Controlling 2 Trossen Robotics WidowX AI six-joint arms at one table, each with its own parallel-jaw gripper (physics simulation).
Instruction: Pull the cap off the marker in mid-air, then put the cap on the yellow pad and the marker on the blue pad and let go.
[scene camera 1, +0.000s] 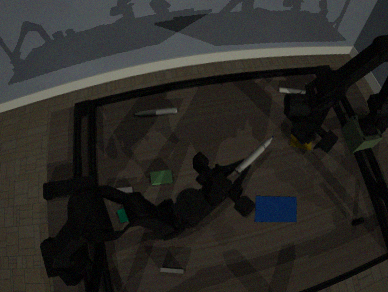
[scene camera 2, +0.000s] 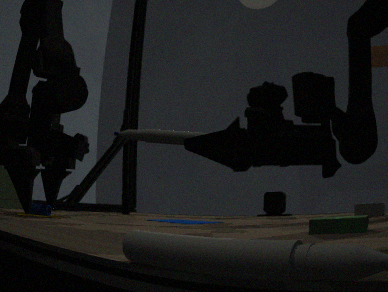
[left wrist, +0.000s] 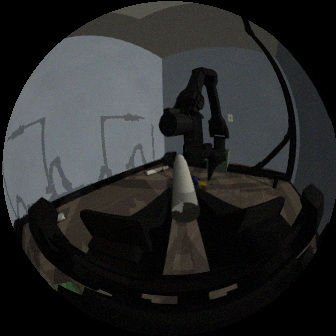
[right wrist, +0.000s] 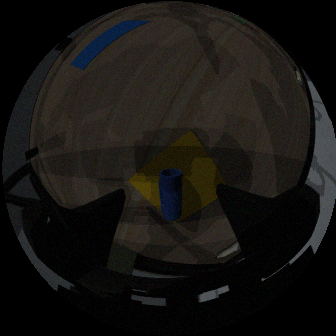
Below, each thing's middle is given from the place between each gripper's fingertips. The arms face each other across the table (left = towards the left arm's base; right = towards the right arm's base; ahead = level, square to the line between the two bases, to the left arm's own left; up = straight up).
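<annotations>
My right gripper is right at the blue cap (right wrist: 170, 179), and going by their middles, of the things named here that cap is the nearest to my right gripper. The blue pad (scene camera 1: 268, 209) is 10 mm below my right hand, 200 mm to the left of it and 150 mm behind it.
Measured from my left hand, the blue pad is 11 cm below, 13 cm behind and 5 cm to the right, and the blue cap is 10 cm below, 26 cm to the right and 3 cm ahead. By its middle, the pad is nearer to my left hand than to my right gripper.
</annotations>
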